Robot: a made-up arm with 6 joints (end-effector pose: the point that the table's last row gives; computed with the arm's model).
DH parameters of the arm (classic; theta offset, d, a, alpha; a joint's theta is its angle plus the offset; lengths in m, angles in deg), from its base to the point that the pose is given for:
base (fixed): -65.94 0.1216 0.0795 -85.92
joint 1: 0 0.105 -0.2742 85.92
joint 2: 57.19 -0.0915 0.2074 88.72
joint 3: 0 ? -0.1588 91.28
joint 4: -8.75 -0.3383 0.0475 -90
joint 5: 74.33 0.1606 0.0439 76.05
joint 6: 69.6 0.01 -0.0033 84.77
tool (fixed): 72.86 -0.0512 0 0
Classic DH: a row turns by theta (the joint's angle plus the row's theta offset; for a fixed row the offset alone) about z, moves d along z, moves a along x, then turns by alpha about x.
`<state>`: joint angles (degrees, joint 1 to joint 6).
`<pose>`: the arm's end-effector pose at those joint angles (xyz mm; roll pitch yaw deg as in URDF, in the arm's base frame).
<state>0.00 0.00 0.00 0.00 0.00 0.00</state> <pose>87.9 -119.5 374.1 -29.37 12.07 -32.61</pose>
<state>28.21 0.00 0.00 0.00 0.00 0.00</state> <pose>136.8 -218.4 313.7 -10.55 34.41 -22.93</pose>
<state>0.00 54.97 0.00 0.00 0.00 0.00</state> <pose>335.8 84.0 374.1 -29.37 12.07 22.36</pose>
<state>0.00 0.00 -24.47 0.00 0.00 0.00</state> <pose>230.3 -141.2 379.7 -41.16 34.05 -37.88</pose>
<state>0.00 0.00 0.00 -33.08 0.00 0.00</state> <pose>176.3 -64.9 374.1 -29.37 12.07 0.47</pose>
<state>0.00 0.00 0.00 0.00 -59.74 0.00</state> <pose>83.3 -119.5 376.6 -83.18 54.78 -66.02</pose>
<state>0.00 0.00 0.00 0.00 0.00 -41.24</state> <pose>87.2 -147.2 397.0 -68.00 1.46 -26.09</pose>
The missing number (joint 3, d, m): 0.1583
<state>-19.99 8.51 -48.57 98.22 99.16 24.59</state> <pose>222.1 122.8 491.0 -129.21 -79.87 32.45</pose>
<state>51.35 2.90 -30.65 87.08 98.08 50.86</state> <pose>258.1 -273.3 355.4 8.31 -13.63 -69.52</pose>
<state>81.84 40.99 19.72 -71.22 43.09 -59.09</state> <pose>375.3 -181.3 303.6 76.72 -47.07 -54.20</pose>
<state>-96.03 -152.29 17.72 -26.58 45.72 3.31</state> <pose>49.3 122.2 -445.3 86.82 10.95 156.72</pose>
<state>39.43 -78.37 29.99 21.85 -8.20 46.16</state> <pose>-229.7 88.4 516.2 -5.16 28.43 -133.78</pose>
